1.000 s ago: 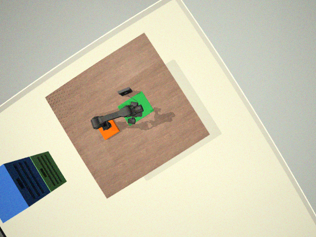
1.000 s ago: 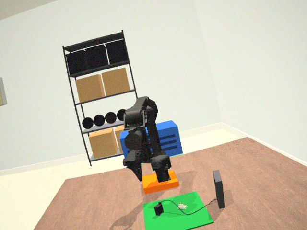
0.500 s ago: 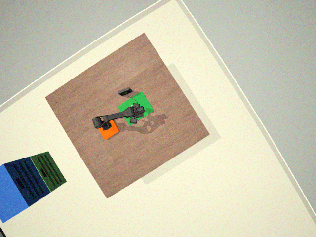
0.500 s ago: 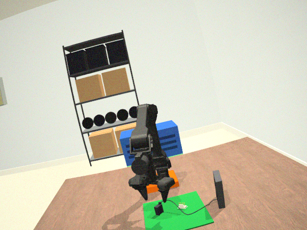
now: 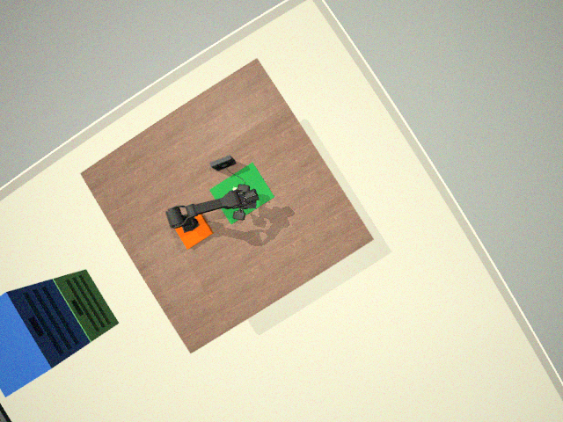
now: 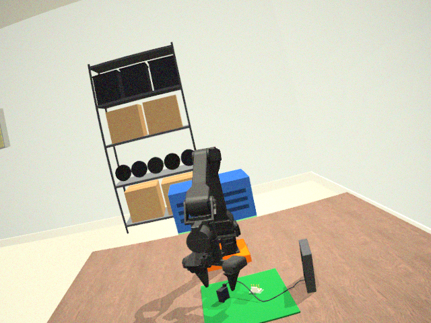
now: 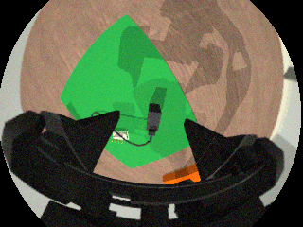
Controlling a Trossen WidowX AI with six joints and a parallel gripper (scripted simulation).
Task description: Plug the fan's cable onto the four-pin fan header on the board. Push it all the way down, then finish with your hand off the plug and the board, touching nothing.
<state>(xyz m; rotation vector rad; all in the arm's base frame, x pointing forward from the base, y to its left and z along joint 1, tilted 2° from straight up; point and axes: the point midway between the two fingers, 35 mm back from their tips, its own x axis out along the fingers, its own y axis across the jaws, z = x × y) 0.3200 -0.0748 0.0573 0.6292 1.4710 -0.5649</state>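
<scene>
Now: gripper tip 3 cm above the fan plug and 1 cm past it. Round my gripper tip: green board: 6 cm to the left, 6 cm below, 1 cm ahead; fan header: 10 cm to the left, 5 cm below, 1 cm behind; dark fan: 24 cm to the left, 3 cm ahead, 1 cm above.
</scene>
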